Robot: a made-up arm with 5 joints.
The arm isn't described. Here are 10 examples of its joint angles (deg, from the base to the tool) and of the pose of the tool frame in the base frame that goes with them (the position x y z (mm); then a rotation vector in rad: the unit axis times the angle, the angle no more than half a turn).
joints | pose
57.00 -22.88 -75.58 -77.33 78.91 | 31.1 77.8 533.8 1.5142 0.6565 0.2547
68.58 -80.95 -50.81 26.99 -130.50 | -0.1 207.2 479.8 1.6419 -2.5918 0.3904
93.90 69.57 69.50 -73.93 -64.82 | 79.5 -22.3 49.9 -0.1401 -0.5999 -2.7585
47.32 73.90 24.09 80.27 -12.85 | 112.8 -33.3 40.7 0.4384 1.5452 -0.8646
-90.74 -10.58 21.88 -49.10 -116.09 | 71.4 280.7 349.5 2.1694 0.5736 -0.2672
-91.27 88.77 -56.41 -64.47 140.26 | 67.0 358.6 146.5 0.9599 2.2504 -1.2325
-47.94 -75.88 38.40 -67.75 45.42 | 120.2 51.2 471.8 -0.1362 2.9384 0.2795
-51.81 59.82 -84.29 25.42 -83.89 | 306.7 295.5 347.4 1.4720 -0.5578 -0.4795
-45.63 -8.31 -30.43 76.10 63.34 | 244.2 174.1 424.3 -0.1369 -1.0458 1.7049
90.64 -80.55 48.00 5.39 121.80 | 79.3 -151.0 416.0 -1.9904 0.5268 0.3082
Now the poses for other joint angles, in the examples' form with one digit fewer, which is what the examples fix.
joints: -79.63 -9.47 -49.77 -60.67 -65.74
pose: 92 96 568 -2.521 0.719 0.068
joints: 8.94 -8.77 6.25 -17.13 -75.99
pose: 371 -43 377 1.175 -1.684 -1.003
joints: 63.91 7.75 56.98 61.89 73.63
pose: 132 -104 105 0.590 0.246 0.117
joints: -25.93 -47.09 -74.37 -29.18 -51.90
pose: -100 -83 517 -1.357 1.600 -0.305
